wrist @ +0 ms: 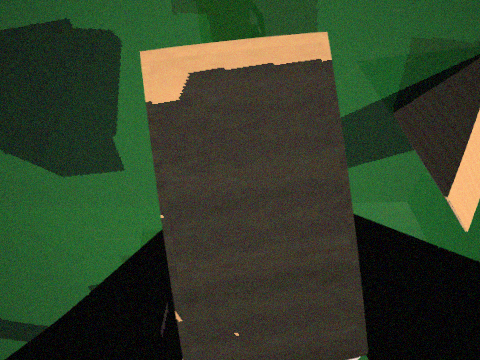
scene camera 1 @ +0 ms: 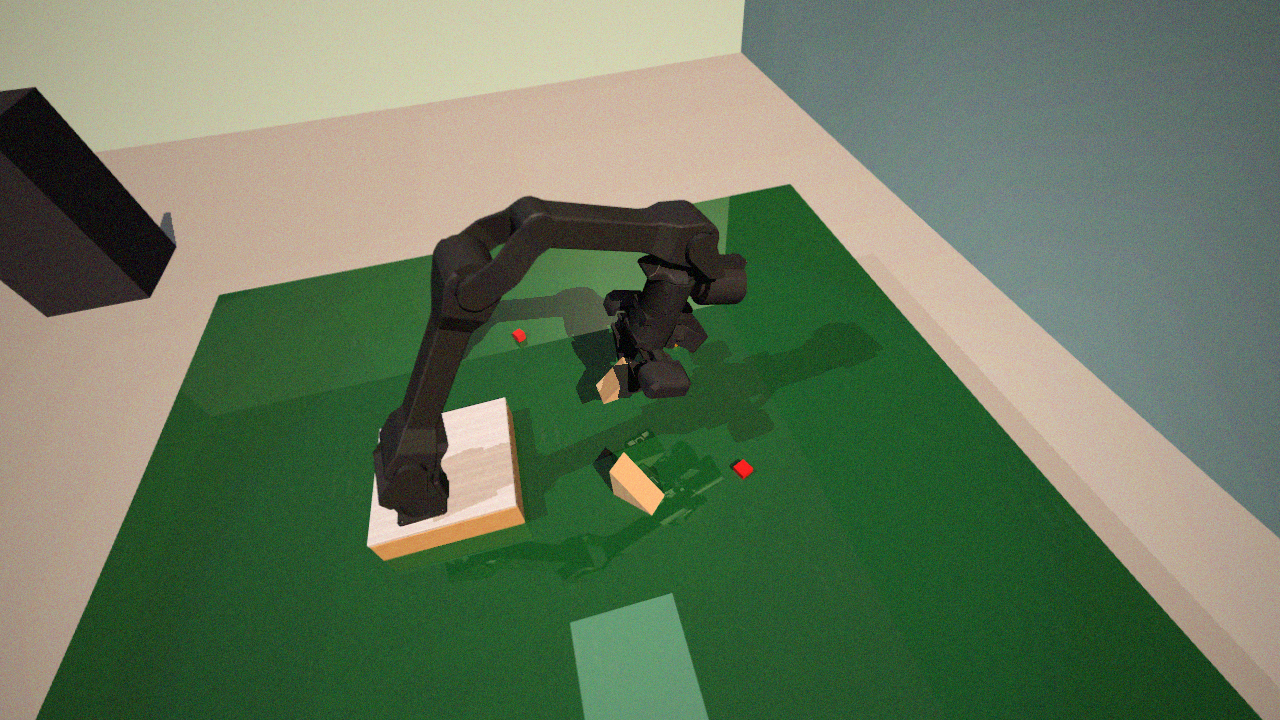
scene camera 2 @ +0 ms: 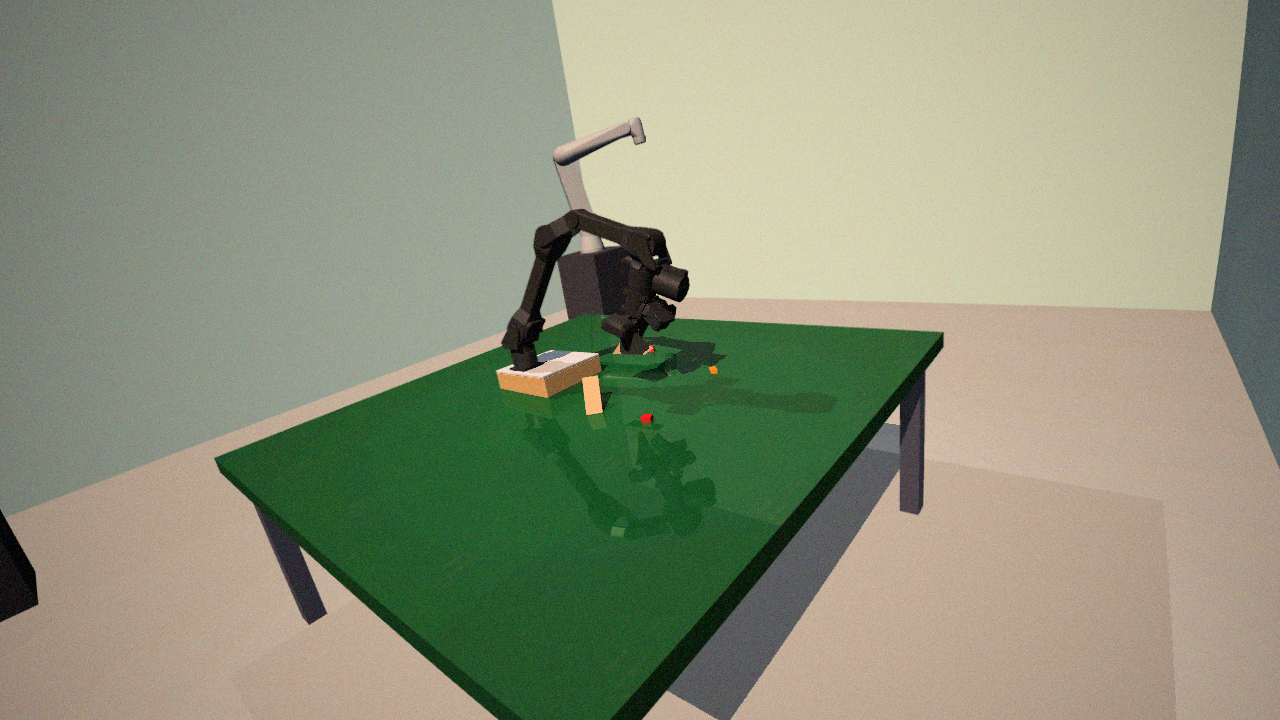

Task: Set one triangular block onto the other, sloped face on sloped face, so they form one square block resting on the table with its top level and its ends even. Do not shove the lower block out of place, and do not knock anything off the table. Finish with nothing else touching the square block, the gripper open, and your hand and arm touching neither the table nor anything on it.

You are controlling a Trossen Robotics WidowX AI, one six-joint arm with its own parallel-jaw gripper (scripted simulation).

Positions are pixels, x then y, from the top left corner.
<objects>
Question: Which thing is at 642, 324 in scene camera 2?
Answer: My gripper.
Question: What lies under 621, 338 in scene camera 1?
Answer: My gripper.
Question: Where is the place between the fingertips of my gripper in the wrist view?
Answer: At 251, 232
</objects>
